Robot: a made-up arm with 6 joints.
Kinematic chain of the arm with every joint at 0, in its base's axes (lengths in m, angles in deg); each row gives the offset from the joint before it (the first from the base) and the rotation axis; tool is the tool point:
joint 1: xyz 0 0 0.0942 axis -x
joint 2: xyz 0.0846 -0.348 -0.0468 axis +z
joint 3: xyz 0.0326 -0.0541 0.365 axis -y
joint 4: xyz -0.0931 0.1 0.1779 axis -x
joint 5: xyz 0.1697 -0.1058 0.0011 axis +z
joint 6: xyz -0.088 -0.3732 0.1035 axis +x
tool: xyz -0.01 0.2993 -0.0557
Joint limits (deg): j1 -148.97..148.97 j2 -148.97..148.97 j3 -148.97..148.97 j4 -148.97..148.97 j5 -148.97..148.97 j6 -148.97..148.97
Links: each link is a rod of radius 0.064 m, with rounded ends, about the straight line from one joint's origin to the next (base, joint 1, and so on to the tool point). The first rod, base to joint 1, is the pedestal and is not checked.
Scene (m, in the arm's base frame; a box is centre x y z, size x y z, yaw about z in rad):
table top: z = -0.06
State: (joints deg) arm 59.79 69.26 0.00 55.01 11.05 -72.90
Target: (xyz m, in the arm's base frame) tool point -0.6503 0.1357 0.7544
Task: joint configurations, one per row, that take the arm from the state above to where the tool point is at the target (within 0.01 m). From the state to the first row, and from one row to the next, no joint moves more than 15 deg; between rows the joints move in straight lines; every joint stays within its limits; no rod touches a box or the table.
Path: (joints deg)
1: 52.45 81.71 -7.72 65.72 14.35 -78.45
2: 45.11 94.15 -15.43 76.43 17.64 -84.00
3: 37.77 106.60 -23.15 87.14 20.94 -89.55
4: 30.43 119.04 -30.86 97.86 24.23 -95.10
5: 23.09 131.49 -38.58 108.57 27.53 -100.65
6: 15.75 143.94 -46.29 119.28 30.82 -106.20

